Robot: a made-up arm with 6 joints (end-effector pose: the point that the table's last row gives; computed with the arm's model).
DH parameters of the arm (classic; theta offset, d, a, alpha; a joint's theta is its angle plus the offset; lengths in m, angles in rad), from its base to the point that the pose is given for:
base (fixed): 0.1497 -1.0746 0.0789 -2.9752
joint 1: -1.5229 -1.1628 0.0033 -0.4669
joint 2: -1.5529 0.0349 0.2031 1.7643
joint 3: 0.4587 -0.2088 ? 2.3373
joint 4: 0.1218 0.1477 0 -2.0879
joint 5: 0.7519 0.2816 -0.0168 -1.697
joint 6: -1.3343 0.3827 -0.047 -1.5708
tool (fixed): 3.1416 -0.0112 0 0
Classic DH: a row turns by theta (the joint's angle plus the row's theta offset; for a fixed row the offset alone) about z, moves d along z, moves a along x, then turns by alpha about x.
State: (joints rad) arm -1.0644 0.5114 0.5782 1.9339 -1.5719 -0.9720
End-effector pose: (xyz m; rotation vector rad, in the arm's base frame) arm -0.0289 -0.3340 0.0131 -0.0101 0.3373 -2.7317
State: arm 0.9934 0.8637 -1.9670 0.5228 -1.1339 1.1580
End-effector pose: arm 0.1573 0.2144 0.1173 0.3481 0.8048 0.3940
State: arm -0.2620 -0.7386 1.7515 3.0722 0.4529 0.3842
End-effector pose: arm 0.1578 0.1799 -0.2411 0.6982 1.3407 -1.1926
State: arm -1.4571 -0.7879 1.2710 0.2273 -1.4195 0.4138
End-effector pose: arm 0.1735 -0.0100 -0.1451 0.3751 -3.0884 0.0122
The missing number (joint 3, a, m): 0.0941
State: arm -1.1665 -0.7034 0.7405 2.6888 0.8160 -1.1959
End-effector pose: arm -0.0743 -0.1088 -0.5666 -1.1989 -0.1068 -0.1811
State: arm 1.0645 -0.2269 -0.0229 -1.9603 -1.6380 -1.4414
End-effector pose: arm 0.2966 0.0149 -0.3683 -2.7242 -1.1975 0.0431
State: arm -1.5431 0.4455 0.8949 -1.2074 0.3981 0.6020
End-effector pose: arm 0.0147 -0.5393 -0.1903 0.0490 -0.7041 -2.5022
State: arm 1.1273 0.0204 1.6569 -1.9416 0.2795 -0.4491
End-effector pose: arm -0.0254 -0.1448 -0.2796 0.2527 -0.3484 1.6579
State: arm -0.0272 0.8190 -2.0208 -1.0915 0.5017 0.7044
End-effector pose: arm 0.1074 -0.2780 0.0430 -2.1820 0.0260 -0.1653
